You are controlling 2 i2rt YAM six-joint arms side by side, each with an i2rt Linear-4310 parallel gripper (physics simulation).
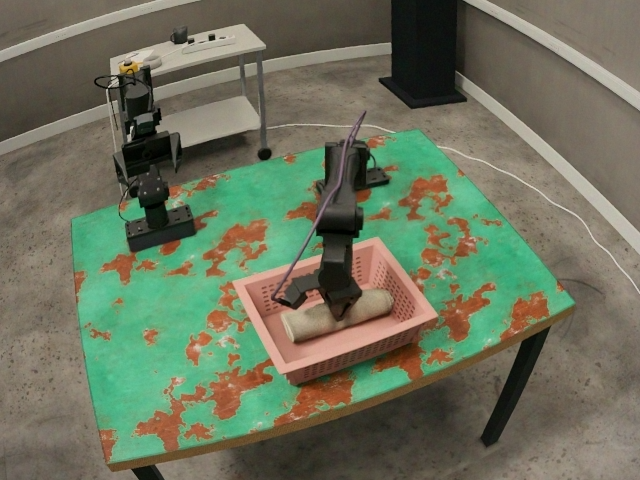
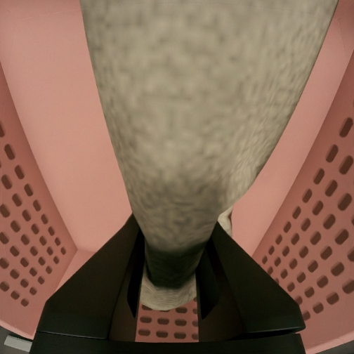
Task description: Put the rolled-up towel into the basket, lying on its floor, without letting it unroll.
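The rolled-up towel (image 1: 373, 305) (image 2: 192, 100) is beige and lies lengthwise inside the pink basket (image 1: 330, 363) (image 2: 65, 165), at or close to its floor; a gap beneath it cannot be judged. It is still in a roll, narrowed where it is pinched. My left gripper (image 1: 340, 316) (image 2: 171, 202) reaches down into the basket and is shut on the towel near its middle, with a finger on each side. My right gripper (image 1: 148, 173) is open and empty, raised over the back left of the table, well away from the basket. The towel's underside is hidden.
The basket's perforated walls surround the towel and my left fingers. The basket stands on the green and rust-patched table (image 1: 129, 320). A white cart (image 1: 227, 47) stands behind the table at the left, and a black pillar (image 1: 423, 46) stands at the back.
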